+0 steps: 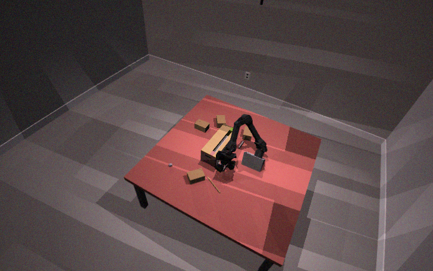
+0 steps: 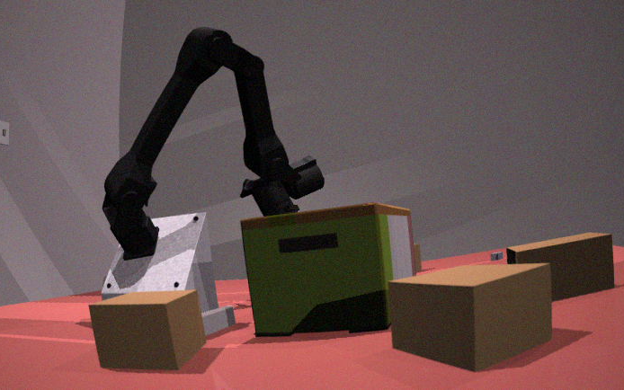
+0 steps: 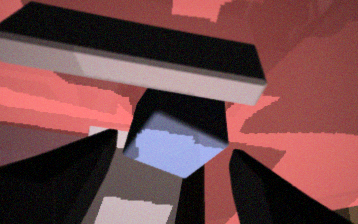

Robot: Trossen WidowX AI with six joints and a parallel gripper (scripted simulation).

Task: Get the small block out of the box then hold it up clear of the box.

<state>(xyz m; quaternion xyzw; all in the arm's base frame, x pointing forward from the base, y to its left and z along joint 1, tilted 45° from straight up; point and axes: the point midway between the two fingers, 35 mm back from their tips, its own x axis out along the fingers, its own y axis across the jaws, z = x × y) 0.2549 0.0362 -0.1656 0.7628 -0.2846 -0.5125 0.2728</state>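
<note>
Now: gripper tip 2 cm past the blue block. Round my gripper tip: small grey piece (37 cm ahead, 15 cm to the left, 1 cm below); thin stick (18 cm to the left, 2 cm behind, 1 cm below); long box (18 cm to the right, 4 cm above, 3 cm ahead).
</note>
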